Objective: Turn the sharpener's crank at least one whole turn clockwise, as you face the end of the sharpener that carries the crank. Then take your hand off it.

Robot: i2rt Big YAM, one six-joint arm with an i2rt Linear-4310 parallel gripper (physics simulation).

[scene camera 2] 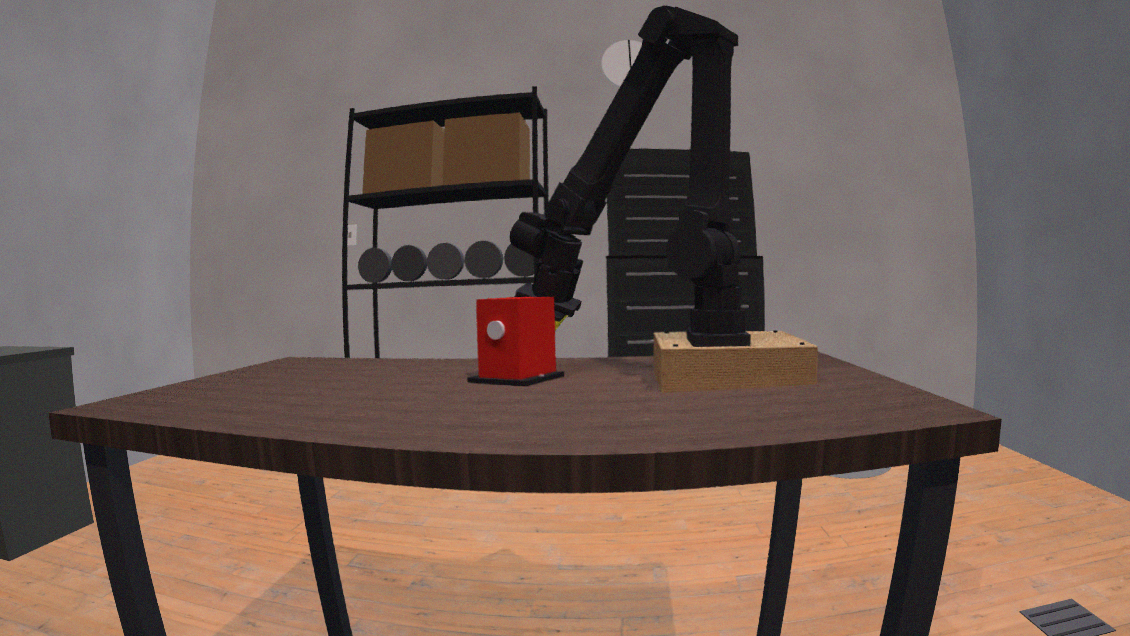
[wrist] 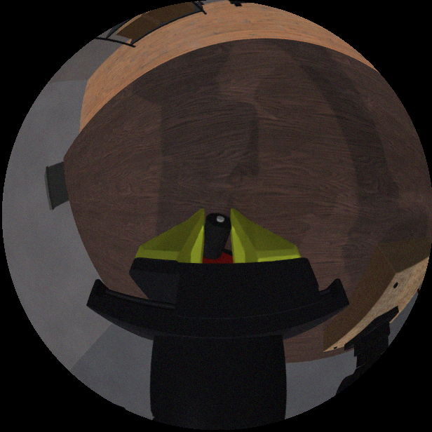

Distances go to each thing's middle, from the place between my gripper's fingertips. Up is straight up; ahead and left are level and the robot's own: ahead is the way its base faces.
My gripper is now 20 mm short of the red sharpener (scene camera 2: 516, 336), 100 mm to the right of it and 30 mm below it. Also, from my hand: black crank handle (wrist: 216, 233): 20 mm to the left, 10 mm above.
